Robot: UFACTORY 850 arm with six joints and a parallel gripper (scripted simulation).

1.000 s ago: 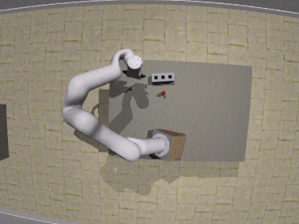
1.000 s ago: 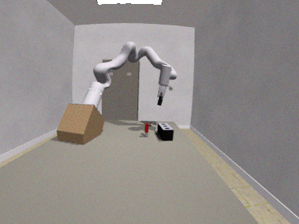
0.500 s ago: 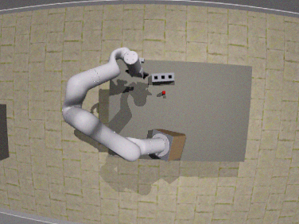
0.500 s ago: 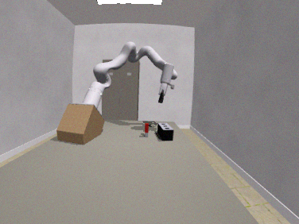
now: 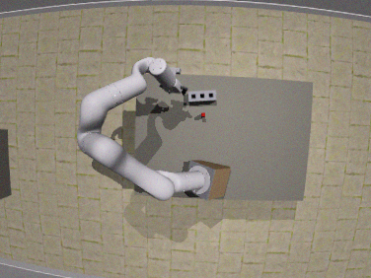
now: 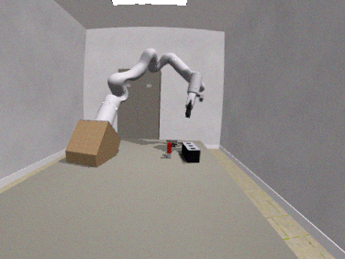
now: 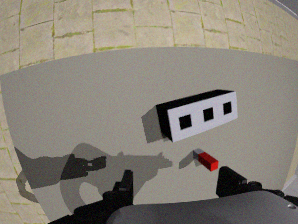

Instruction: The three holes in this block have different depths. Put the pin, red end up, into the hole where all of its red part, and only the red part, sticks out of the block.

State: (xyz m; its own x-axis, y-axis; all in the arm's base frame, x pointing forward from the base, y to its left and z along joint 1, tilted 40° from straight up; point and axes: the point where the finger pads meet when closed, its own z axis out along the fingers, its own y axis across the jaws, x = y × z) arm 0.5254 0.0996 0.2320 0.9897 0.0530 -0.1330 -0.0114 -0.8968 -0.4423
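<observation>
The pin lies 10 cm behind my hand, 19 cm to the right of it and 18 cm below it. Round my hand: block (3 cm ahead, 16 cm to the right, 21 cm below).
</observation>
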